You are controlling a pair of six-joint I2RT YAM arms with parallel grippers.
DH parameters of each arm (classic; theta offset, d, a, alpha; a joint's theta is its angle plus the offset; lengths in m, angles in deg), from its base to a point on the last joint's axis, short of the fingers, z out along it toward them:
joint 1: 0 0.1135 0.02 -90
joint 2: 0 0 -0.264 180
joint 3: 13.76 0 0.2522 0
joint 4: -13.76 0 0.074 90
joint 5: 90 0 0 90
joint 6: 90 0.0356 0 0
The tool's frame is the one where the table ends.
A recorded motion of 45 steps. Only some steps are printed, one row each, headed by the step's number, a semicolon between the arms.
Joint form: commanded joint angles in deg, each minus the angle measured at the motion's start. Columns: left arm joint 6, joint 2, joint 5, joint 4, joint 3, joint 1; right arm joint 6, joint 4, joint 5, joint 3, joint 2, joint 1.
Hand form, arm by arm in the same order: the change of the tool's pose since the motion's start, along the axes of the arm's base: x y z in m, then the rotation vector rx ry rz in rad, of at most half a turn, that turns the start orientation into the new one. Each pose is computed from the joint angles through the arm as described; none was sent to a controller.
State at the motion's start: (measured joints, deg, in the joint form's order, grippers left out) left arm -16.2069 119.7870 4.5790 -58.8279 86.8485 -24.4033; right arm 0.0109 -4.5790 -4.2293 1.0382 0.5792 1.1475
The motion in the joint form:
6: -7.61 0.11 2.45 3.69 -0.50 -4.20; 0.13 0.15 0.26 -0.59 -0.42 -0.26
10: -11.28 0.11 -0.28 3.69 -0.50 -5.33; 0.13 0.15 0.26 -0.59 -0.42 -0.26
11: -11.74 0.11 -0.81 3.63 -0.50 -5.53; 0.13 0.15 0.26 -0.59 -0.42 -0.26
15: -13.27 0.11 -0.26 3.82 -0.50 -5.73; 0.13 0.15 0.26 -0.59 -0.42 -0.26
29: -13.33 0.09 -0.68 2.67 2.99 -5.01; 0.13 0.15 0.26 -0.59 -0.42 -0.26
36: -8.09 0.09 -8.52 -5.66 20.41 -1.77; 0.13 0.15 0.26 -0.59 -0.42 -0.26
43: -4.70 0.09 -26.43 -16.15 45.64 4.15; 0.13 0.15 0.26 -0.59 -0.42 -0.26
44: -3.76 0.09 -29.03 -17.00 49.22 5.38; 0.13 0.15 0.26 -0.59 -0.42 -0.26
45: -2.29 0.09 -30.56 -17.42 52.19 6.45; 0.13 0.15 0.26 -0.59 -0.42 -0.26
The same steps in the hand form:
6: -0.0088 -0.0291 -0.0027 -0.0557 -0.0172 0.0590; 0.0002 -0.0007 -0.0027 0.0019 0.0005 -0.0092
10: -0.0118 -0.0344 -0.0028 -0.0124 -0.0367 0.1033; 0.0002 -0.0007 -0.0027 0.0019 0.0005 -0.0092
11: -0.0124 -0.0352 -0.0028 -0.0038 -0.0403 0.1078; 0.0002 -0.0007 -0.0027 0.0019 0.0005 -0.0092
15: -0.0129 -0.0369 -0.0028 -0.0127 -0.0359 0.1309; 0.0002 -0.0007 -0.0027 0.0019 0.0005 -0.0092
29: -0.0023 -0.0369 0.0121 -0.0291 -0.0743 0.1449; 0.0002 -0.0007 -0.0027 0.0019 0.0005 -0.0092
36: 0.0350 -0.0246 0.0903 0.0130 -0.2871 0.1248; 0.0002 -0.0007 -0.0027 0.0019 0.0005 -0.0092
43: 0.0550 0.0266 0.2093 0.2075 -0.6438 0.2547; 0.0002 -0.0007 -0.0027 0.0019 0.0005 -0.0092
44: 0.0552 0.0378 0.2262 0.2403 -0.6994 0.2805; 0.0002 -0.0007 -0.0027 0.0019 0.0005 -0.0092
45: 0.0548 0.0472 0.2402 0.2609 -0.7440 0.2910; 0.0002 -0.0007 -0.0027 0.0019 0.0005 -0.0092

